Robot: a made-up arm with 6 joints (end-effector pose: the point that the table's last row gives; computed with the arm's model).
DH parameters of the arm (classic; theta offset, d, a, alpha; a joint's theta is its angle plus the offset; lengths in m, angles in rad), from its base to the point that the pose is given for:
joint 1: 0 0.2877 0 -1.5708
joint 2: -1.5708 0 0.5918 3.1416
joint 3: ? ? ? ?
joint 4: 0 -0.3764 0 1.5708
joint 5: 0 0.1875 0 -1.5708
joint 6: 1.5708 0 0 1.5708
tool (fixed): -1.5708 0 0 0
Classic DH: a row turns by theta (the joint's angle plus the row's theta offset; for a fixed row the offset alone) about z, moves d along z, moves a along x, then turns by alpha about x.
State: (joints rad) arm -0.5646 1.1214 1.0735 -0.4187 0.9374 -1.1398
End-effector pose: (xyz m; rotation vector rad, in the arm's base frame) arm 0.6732 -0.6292 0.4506 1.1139 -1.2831 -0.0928
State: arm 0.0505 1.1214 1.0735 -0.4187 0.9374 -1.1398
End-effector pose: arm 0.9129 -0.1254 0.4506 1.4609 -0.8923 0.3660
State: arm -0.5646 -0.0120 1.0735 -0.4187 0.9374 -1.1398
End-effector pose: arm 0.1076 -0.2709 1.1768 0.6069 -1.9594 0.8728
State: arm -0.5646 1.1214 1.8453 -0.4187 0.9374 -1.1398
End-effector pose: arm 0.6395 -0.6078 0.7370 0.8027 -1.7742 0.5556
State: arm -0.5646 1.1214 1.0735 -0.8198 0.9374 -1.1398
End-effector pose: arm 0.6939 -0.5910 0.3899 1.4303 -1.5062 -0.2158
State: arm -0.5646 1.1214 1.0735 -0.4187 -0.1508 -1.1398
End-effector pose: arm 0.6732 -0.6292 0.4506 1.5715 -0.2504 -0.5386
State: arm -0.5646 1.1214 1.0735 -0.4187 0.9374 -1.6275
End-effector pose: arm 0.6732 -0.6292 0.4506 1.5261 -1.3421 0.2327
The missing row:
joint 3: 0 0 0 -1.5708
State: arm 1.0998 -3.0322 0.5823 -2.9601 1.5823 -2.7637
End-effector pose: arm -0.3527 -0.2862 -0.4419 0.9690 -1.6816 0.2407
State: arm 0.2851 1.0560 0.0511 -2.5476 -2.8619 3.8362
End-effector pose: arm 0.5593 0.3258 0.2051 0.0450 -1.9227 0.1838
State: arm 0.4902 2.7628 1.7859 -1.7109 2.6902 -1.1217
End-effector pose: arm 0.2308 0.1529 -0.6780 0.6098 -1.8260 -0.5456
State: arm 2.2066 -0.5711 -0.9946 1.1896 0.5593 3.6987
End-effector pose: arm -0.0002 0.1177 0.7896 0.2335 1.9409 1.9086
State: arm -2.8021 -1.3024 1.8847 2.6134 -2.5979 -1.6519
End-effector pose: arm 0.9425 0.1611 0.3331 0.2385 2.3707 -1.3848
